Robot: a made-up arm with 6 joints.
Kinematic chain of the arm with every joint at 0, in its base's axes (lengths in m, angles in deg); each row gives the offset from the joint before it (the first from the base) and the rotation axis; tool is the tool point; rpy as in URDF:
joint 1: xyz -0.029 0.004 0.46 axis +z
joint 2: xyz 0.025 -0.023 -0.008 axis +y
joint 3: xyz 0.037 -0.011 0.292 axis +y
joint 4: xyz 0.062 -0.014 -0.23 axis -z
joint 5: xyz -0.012 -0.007 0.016 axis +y
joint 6: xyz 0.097 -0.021 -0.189 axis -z
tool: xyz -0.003 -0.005 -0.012 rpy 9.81 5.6 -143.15
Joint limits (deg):
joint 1: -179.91..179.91
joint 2: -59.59..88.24
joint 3: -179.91..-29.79
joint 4: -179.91..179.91
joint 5: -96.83..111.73
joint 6: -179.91..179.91
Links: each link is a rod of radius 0.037 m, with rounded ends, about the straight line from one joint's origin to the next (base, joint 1, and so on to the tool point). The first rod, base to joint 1, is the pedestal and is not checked.
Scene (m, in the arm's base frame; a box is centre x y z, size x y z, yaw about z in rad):
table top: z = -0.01
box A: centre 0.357 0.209 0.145 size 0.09 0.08 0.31 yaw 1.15
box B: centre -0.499 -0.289 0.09 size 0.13 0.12 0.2 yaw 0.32
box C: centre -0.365 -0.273 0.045 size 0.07 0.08 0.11 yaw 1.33
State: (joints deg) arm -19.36 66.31 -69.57 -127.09 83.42 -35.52
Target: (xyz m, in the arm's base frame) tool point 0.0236 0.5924 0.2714
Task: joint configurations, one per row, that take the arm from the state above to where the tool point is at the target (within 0.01 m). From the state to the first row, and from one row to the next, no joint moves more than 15 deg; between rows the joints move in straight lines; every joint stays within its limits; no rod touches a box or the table.
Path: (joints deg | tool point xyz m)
1: -5.99 64.22 -76.85 -134.13 82.23 -37.93 | 0.5469 -0.2239 0.2649
2: 7.39 62.13 -84.13 -141.16 81.03 -40.34 | 0.6309 -0.0558 0.3267
3: 20.76 60.04 -91.41 -148.20 79.84 -42.74 | 0.6538 0.1336 0.3970
4: 34.13 57.95 -98.69 -155.24 78.64 -45.15 | 0.6120 0.3215 0.4724
5: 47.51 55.86 -105.97 -162.27 77.45 -47.56 | 0.5107 0.4853 0.5501
6: 62.28 55.83 -92.15 -162.33 77.08 -43.49 | 0.3599 0.5886 0.4473
7: 77.06 55.80 -78.33 -162.39 76.72 -39.42 | 0.1873 0.6245 0.3525
8: 91.83 55.77 -64.51 -162.45 76.36 -35.35 | 0.0236 0.5924 0.2714

